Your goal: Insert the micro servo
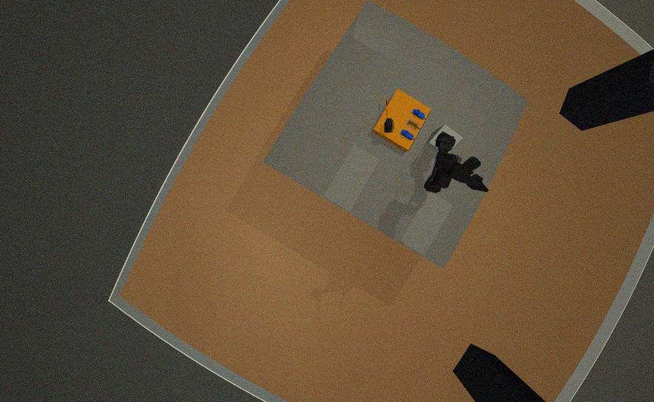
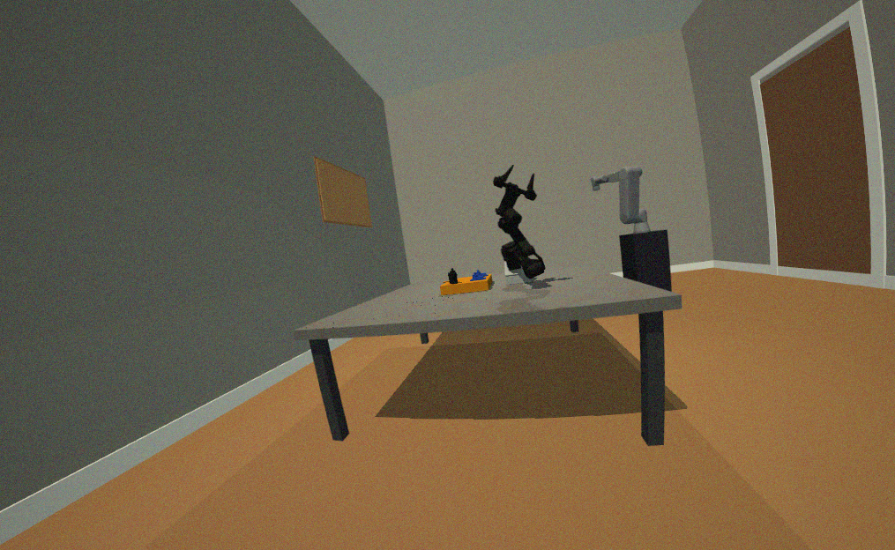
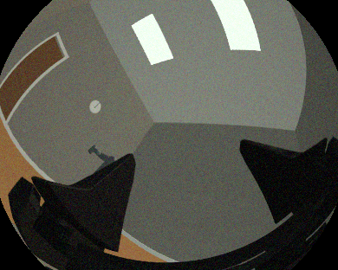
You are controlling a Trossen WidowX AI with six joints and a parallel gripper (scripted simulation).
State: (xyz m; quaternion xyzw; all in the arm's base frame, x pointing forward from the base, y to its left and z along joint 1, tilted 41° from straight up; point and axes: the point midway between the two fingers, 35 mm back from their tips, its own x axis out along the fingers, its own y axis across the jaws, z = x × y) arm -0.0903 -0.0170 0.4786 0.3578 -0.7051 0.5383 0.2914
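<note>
Right now the orange deck is 480 mm below my gripper tip, 380 mm ahead of it and 310 mm to the right of it.
</note>
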